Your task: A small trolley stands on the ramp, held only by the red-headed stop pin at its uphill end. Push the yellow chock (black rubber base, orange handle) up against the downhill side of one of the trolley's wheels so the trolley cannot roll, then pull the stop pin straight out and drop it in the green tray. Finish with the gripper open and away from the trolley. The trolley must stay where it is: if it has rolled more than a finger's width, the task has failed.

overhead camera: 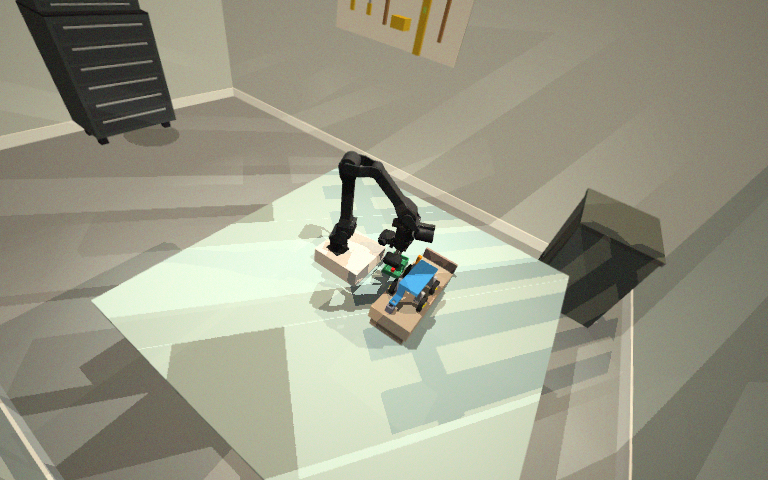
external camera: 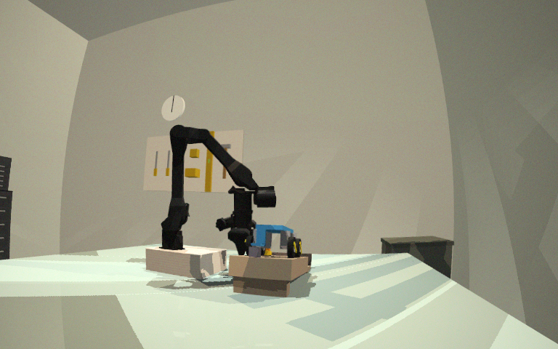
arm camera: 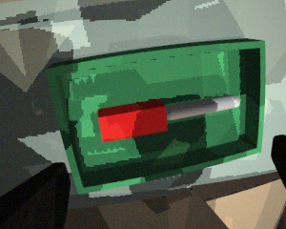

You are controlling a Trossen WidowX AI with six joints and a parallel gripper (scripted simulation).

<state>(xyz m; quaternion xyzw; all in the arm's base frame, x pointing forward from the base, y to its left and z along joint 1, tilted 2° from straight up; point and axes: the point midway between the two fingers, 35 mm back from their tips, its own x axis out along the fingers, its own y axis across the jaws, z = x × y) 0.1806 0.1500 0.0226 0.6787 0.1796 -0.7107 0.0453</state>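
Now: the red-headed stop pin 10 mm to the left of my gripper tip and 50 mm below it. Round my gripper tip: yellow chock: 80 mm ahead, 20 mm above; then tan ramp: 150 mm ahead, 90 mm to the right, 10 mm below; then green tray: 10 mm behind, 10 mm to the left, 70 mm below.
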